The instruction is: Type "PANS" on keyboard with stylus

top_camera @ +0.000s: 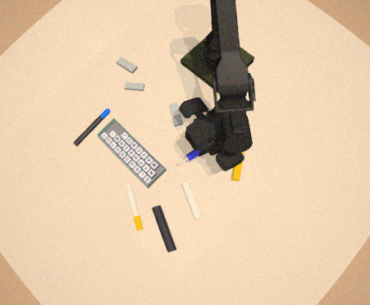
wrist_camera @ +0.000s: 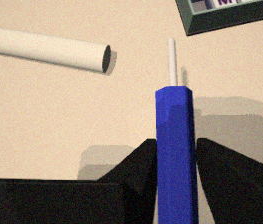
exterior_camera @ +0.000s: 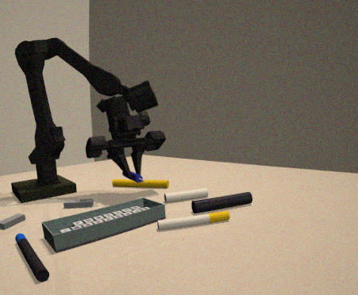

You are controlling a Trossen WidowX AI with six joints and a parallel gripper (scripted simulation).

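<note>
My gripper tip is now 50 mm short of the stylus tip. Round my gripper tip: white rod (80 mm to the left, 80 mm ahead, 40 mm below); yellow rod (100 mm behind, 60 mm to the left, 40 mm below); stylus (10 mm ahead).
</note>
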